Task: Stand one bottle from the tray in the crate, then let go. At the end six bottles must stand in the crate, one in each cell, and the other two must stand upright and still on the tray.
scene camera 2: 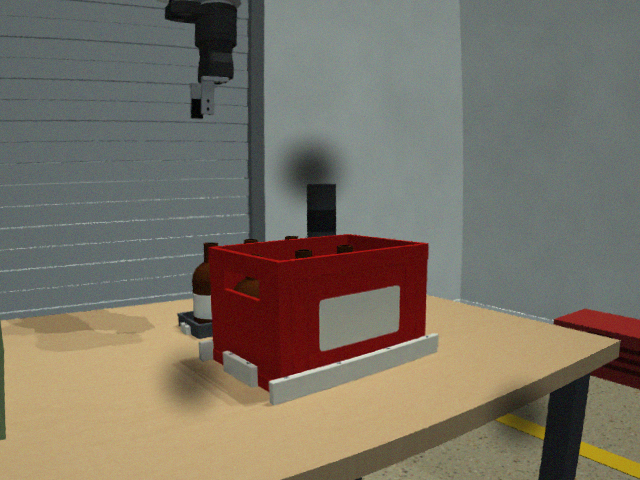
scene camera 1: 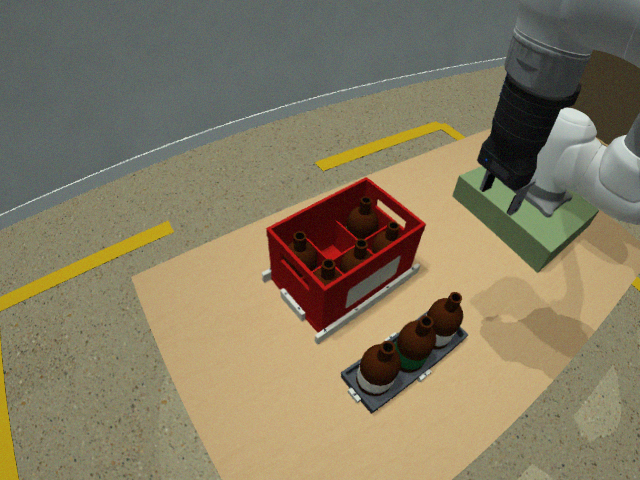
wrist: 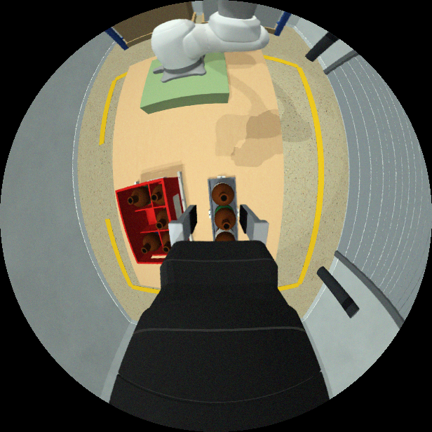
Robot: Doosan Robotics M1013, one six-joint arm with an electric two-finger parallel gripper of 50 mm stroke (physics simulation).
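Frame: origin at the arm's base, x ahead, y right, z down, level; millimetres.
Where they show: gripper, between the fingertips: [scene camera 2: 201, 116] [scene camera 1: 498, 200]; arm's base, origin of its link: [scene camera 1: 537, 190].
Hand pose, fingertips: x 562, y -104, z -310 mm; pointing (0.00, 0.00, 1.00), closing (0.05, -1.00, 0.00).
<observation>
Things, the pixels of their top centre, and the offset from my fingertips. Level surfaces: height alone.
- red crate, centre of its top: [scene camera 2: 319, 245] [scene camera 1: 348, 225] dx +91, dy +231, dz +212 mm
- dark tray, centre of its top: [scene camera 2: 253, 308] [scene camera 1: 409, 353] dx +105, dy -18, dz +361 mm
- wooden table, height of its surface: dz +387 mm
The red crate [scene camera 1: 330, 310] [scene camera 2: 361, 276] [wrist: 125, 215] holds five brown bottles, one per cell. Its middle cell on the side away from the tray is empty. Three brown bottles stand upright in a row on the dark tray [scene camera 1: 398, 388] [scene camera 2: 193, 326] [wrist: 211, 192]: a white-labelled one [scene camera 1: 379, 367] [wrist: 225, 237] at one end, a green-labelled one [scene camera 1: 415, 338] [wrist: 225, 218] in the middle, and another white-labelled one [scene camera 1: 445, 316] [wrist: 223, 193] at the robot-base end. My gripper [scene camera 1: 498, 199] [scene camera 2: 202, 114] [wrist: 217, 213] is open and empty, pointing down high above the tray. The gripper body partly hides the far end of the tray in the wrist view.
The crate stands between low white guide strips [scene camera 1: 367, 303] [scene camera 2: 356, 364] on the wooden table [scene camera 1: 248, 387] [scene camera 2: 129, 413] [wrist: 200, 135]. Small white clips edge the tray. The green block [scene camera 1: 516, 232] [wrist: 187, 95] carries the robot's base. A red object [scene camera 2: 599, 322] stands beyond the table.
</observation>
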